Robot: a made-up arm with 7 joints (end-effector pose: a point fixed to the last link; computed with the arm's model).
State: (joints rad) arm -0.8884 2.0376 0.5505 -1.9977 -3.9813 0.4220 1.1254
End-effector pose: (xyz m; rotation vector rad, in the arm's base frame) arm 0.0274 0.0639 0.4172 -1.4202 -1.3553 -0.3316
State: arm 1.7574 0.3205 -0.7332 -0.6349 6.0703 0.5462 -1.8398
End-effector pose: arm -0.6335 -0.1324 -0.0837 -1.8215 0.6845 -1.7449
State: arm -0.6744 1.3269 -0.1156 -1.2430 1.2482 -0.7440 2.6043
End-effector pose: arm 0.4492 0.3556 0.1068 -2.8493 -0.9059 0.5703
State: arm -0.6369 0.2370 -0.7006 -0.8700 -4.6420 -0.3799 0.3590
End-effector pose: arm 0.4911 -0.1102 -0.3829 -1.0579 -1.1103 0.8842
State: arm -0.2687 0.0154 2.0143 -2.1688 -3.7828 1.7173 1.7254
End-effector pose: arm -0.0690 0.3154 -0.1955 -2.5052 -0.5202 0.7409
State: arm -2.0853 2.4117 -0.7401 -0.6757 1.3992 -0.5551 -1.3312
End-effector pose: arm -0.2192 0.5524 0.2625 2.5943 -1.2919 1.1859
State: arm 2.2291 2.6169 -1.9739 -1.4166 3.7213 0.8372 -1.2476
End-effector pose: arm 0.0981 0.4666 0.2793 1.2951 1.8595 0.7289
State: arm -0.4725 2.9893 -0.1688 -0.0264 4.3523 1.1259 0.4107
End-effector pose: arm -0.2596 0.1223 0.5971 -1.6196 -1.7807 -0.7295
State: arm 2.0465 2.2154 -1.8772 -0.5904 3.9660 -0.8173 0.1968
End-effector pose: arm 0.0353 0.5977 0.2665 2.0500 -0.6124 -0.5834
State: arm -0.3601 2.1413 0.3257 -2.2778 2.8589 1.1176 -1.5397
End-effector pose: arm 0.2351 0.0311 0.2533 -0.2648 -0.8006 -2.2264
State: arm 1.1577 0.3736 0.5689 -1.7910 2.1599 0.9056 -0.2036
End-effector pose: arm -0.1393 0.3324 -0.3075 -0.7700 -0.7159 1.2677
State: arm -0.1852 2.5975 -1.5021 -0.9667 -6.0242 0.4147 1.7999
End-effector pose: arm -0.0028 0.5308 0.3235 1.9443 -0.6617 0.5332
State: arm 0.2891 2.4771 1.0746 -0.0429 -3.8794 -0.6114 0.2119
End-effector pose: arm 0.1071 0.4069 0.5123 0.1916 2.4949 -0.8297
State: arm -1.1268 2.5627 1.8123 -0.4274 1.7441 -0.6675 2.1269
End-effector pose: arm -0.4622 0.3492 0.3221 1.6069 -0.1309 1.5032
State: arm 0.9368 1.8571 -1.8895 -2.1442 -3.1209 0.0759 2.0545
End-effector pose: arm -0.3310 0.1885 -0.0500 -1.2975 -0.0446 -1.7047
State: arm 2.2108 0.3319 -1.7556 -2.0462 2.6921 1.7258 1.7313
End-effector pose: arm -0.1257 -0.3882 0.0441 0.7804 -1.4410 0.3170
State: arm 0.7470 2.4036 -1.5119 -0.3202 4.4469 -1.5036 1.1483
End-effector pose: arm 0.1500 0.5396 0.3592 -0.1669 2.4971 0.2739
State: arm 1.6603 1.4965 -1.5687 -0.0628 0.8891 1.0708 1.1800
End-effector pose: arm -0.2873 0.5528 0.2286 2.3950 1.5653 -0.7710
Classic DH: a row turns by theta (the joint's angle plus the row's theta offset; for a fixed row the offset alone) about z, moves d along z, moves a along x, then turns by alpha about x. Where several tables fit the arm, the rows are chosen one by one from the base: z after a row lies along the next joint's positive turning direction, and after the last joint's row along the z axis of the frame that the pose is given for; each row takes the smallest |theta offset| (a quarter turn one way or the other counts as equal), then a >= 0, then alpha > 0; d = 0 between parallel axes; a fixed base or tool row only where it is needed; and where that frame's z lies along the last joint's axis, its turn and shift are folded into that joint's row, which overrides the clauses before.
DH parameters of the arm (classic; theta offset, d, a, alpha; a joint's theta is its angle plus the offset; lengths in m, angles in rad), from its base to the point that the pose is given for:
base (fixed): 0 0 0 -1.2217
joint 1: 1.5708 0 0 1.5708
joint 2: 1.2217 0 0 -1.5708
joint 3: -1.5708 -0.3277 0.0368 -1.5708
joint 4: 0 0 -0.0404 1.5708
joint 5: 0 -0.3338 0 -1.5708
joint 6: 0 0 0 1.5708
joint 7: 0 0 0 0

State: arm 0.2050 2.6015 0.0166 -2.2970 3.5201 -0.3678 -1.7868
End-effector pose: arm 0.3249 0.0881 0.0579 0.4246 -0.9326 -0.8415
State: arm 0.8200 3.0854 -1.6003 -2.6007 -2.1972 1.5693 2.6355
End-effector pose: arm -0.0331 0.2403 0.0650 -0.0345 -0.6407 -0.9400
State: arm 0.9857 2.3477 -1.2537 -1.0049 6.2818 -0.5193 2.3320
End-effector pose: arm 0.0242 0.6048 0.1190 0.9456 0.3890 0.5291
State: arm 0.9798 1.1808 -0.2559 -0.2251 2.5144 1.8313 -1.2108
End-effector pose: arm -0.3428 0.5556 -0.1317 -0.5944 0.1613 0.8319
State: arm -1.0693 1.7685 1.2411 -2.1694 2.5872 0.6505 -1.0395
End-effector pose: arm -0.1999 0.1258 0.2942 -0.4649 2.1340 1.6232
